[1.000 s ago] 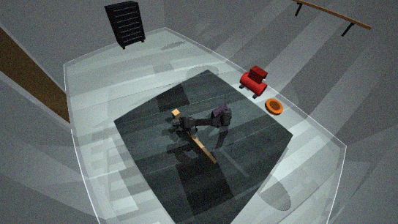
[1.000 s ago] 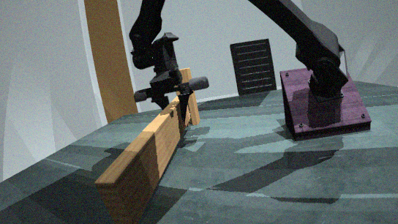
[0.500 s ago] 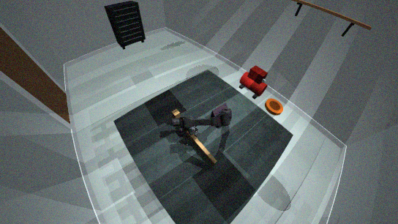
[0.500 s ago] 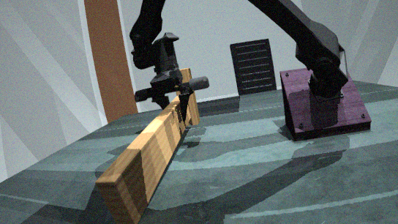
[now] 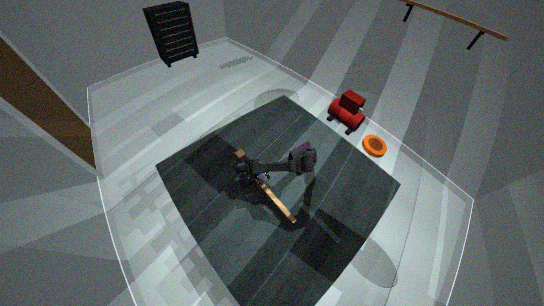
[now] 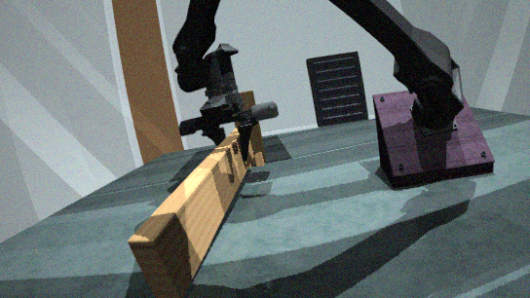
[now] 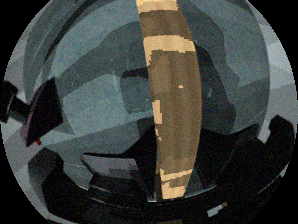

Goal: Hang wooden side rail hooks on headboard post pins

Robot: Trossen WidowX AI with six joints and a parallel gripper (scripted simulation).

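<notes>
Right now the headboard post is 150 mm to the right of my gripper tip and 40 mm above it.
</notes>
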